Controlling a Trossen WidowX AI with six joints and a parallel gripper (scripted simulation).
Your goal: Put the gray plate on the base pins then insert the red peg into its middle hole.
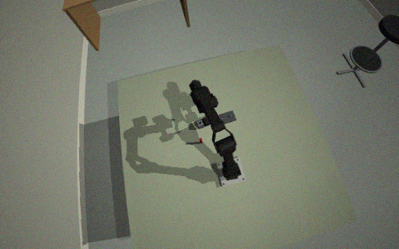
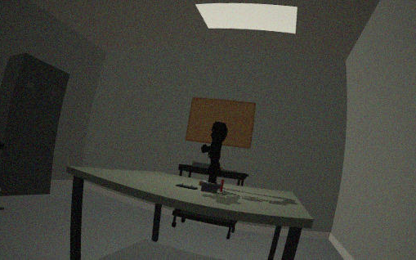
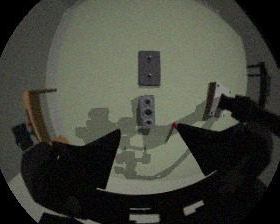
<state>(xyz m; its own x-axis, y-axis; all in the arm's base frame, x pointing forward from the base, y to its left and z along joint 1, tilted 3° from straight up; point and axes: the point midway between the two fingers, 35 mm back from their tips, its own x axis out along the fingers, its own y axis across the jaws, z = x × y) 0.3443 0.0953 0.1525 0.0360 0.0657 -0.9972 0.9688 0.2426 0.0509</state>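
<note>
Now: gripper tip 110 mm above the gray plate and 10 mm past it. The rest, counted from my gripper tip: red peg: 120 mm behind, 100 mm below, 40 mm to the left.
</note>
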